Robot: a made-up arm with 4 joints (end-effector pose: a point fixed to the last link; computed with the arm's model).
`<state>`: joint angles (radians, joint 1 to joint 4).
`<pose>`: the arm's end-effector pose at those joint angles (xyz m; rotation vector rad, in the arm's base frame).
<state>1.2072 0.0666 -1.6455 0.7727</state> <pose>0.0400 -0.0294 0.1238 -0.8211 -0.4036 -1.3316</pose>
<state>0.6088 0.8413 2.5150 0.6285</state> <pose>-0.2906 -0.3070 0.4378 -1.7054 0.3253 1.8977</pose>
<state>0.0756 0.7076 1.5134 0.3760</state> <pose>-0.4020 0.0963 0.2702 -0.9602 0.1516 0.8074</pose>
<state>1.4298 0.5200 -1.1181 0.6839</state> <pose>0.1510 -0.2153 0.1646 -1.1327 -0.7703 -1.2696</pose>
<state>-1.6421 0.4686 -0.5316 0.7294</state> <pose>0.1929 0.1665 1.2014 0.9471 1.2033 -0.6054</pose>
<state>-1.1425 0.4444 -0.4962 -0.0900</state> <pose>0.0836 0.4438 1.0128 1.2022 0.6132 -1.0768</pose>
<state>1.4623 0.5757 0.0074 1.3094</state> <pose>-0.0613 -0.3985 0.0307 -2.6386 -0.3416 -0.6359</pose>
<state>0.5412 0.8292 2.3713 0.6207</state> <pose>-0.3219 -0.2725 0.3976 -1.6653 0.2661 1.7313</pose>
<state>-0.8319 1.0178 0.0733 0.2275</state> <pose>0.0306 0.4787 0.6733 0.3920 0.7350 -0.8793</pose>
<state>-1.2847 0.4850 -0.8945 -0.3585</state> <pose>0.2001 0.3348 1.0075 1.5139 0.7071 -1.6695</pose>
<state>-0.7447 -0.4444 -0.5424 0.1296</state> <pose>-0.3629 0.6100 0.9559 0.8545 0.1201 -0.2032</pose>
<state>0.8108 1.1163 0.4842 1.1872</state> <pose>-0.0874 -0.1091 0.0524 -2.1213 0.2512 -0.6343</pose>
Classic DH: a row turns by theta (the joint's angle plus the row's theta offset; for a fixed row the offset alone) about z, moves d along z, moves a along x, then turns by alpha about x. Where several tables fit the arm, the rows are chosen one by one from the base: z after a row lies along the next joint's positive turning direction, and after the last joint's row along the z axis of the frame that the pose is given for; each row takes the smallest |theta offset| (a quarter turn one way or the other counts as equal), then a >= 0, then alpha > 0; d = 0 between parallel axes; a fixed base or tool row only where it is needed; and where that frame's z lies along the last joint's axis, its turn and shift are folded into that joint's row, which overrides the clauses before.
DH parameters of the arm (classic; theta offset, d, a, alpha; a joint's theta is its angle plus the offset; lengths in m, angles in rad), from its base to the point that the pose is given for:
base (fixed): -1.4396 0.6462 0.0975 1.3696
joint 1: -0.1529 0.3308 -0.1509 1.687
joint 2: 0.3101 0.1739 -0.237 -2.6229
joint 3: 0.2279 -0.3419 -0.267 1.1657
joint 4: 0.0275 0.2236 0.044 -1.5708
tool (fixed): 1.5708 0.0219 0 0

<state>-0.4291 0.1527 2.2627 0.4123</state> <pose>-0.2800 0.0917 0.4256 -0.8025 -0.6680 1.7564</pose>
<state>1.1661 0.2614 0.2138 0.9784</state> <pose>-0.2903 -0.2494 -0.0309 -2.2107 -0.2424 0.0661</pose>
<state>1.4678 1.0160 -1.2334 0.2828</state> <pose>0.2607 -0.2887 0.4441 -0.4791 -1.3397 -1.4723</pose>
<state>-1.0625 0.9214 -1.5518 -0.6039</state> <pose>0.2211 0.1916 0.5658 0.9147 0.2944 -2.8752</pose>
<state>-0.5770 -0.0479 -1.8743 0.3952</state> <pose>0.0953 0.3891 0.7864 0.8428 0.8836 -1.6078</pose>
